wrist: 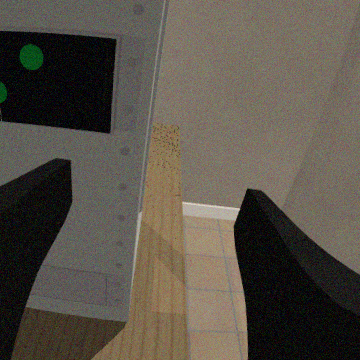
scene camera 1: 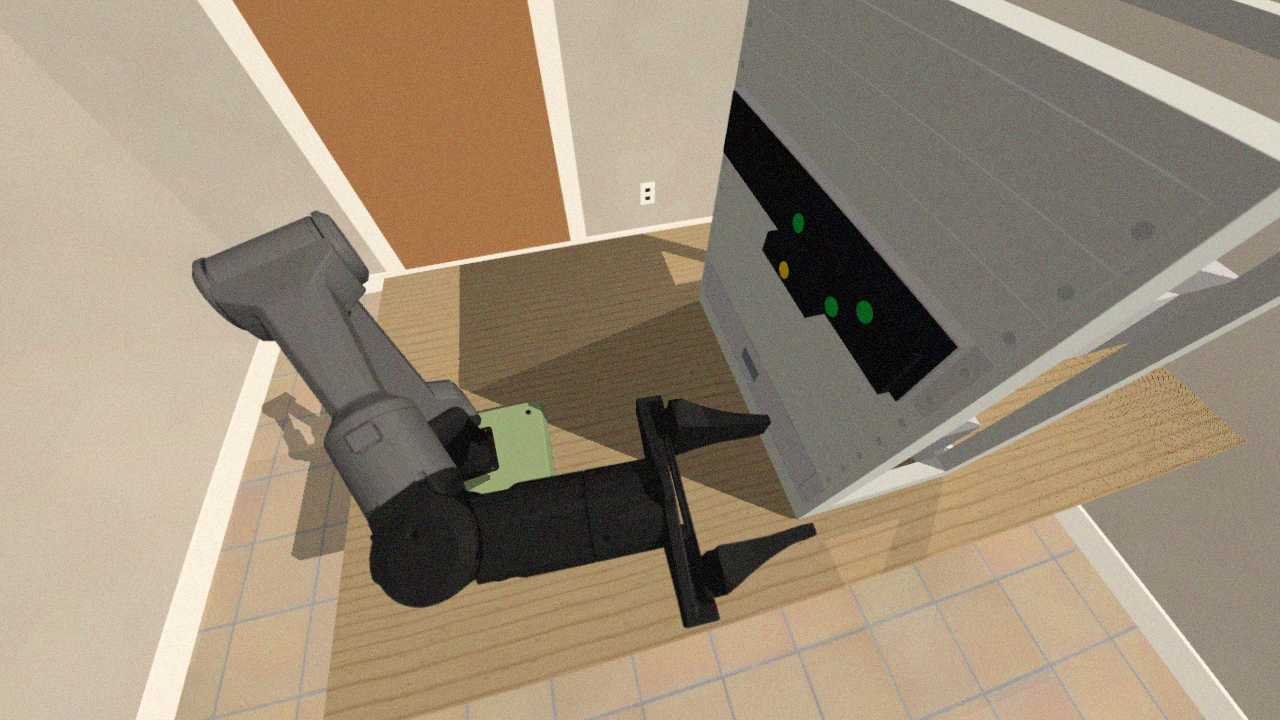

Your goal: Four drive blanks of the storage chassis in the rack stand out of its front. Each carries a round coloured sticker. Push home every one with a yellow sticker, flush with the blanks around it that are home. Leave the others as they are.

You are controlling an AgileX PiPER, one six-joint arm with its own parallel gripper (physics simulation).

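Note:
The storage chassis is a black front in the grey rack. A yellow sticker is on a blank that stands out, at the chassis's lower edge. One green sticker is above it. A second green sticker and a third green sticker are nearer the chassis's right end. The yellow sticker does not show in the wrist view. The black blanks' edges are hard to tell apart. My gripper is open and empty, in front of the rack's lower right corner, below the chassis.
A light green block is beside my arm on the wooden surface. The rack's right edge runs upright between my fingers in the wrist view. A wall stands to the right, behind the tiled floor.

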